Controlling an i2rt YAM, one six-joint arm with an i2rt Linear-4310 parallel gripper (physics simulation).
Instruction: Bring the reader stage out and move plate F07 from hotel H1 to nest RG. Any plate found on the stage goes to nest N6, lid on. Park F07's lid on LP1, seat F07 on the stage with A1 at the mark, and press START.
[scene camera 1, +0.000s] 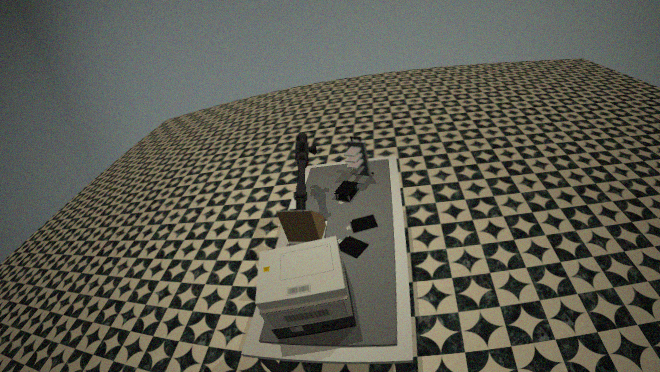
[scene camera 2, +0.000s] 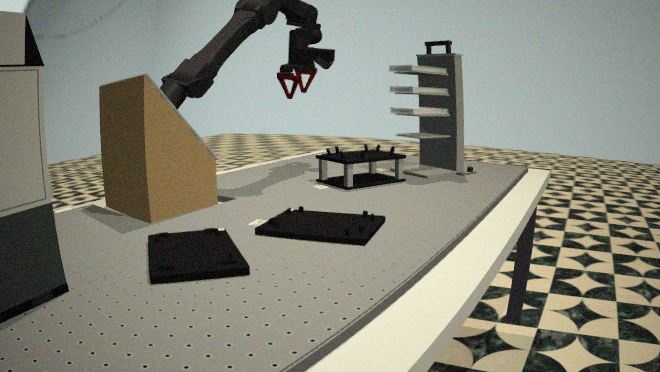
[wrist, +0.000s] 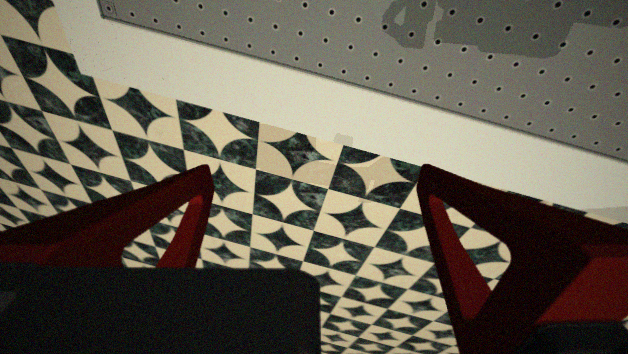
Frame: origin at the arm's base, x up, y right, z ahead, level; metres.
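Seen in the pictures: gripper, fingertip midpoint: (scene camera 2: 296, 95) (wrist: 315, 176); arm's base, link origin: (scene camera 1: 300, 212) (scene camera 2: 154, 117).
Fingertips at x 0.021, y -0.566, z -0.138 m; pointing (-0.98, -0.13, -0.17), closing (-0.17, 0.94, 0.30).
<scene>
Pixels of each thing's middle, then the offset from my fingertips to it.
- hotel, body centre: (scene camera 2: 430, 104) (scene camera 1: 356, 159) dx -0.020, dy -0.059, dz +0.410 m
- thin bottom shelf, body centre: (scene camera 2: 423, 135) dx -0.101, dy -0.031, dz +0.401 m
- big off-white reader, body centre: (scene camera 1: 306, 286) dx -0.039, dy +1.131, dz +0.337 m
- flatter, body centre: (scene camera 2: 191, 251) (scene camera 1: 352, 246) dx -0.185, dy +0.703, dz +0.473 m
My gripper (scene camera 2: 297, 94) (wrist: 315, 176) is open and empty, high in the air; its fingers frame floor and the table edge in the wrist view. The hotel (scene camera 1: 365, 159) (scene camera 2: 440, 115) stands at the far end, right of the gripper in scene camera 2. Three pale plates, the top one (scene camera 2: 419, 69), the middle one (scene camera 2: 419, 91) and the lower one (scene camera 2: 419, 111), lie on its shelves above a thin bottom shelf (scene camera 2: 424, 135). Their labels are not readable. The big off-white reader (scene camera 1: 307, 267) (scene camera 2: 21, 135) shows no extended stage. START cannot be made out.
A raised black stand with pegs (scene camera 1: 346, 191) (scene camera 2: 360, 157) is near the hotel. Two low black bases, one with pegs (scene camera 1: 364, 223) (scene camera 2: 320, 227) and one flatter (scene camera 1: 353, 246) (scene camera 2: 197, 255), lie mid-table. A wooden slanted block (scene camera 1: 300, 226) (scene camera 2: 182, 175) stands between the arm base and reader.
</scene>
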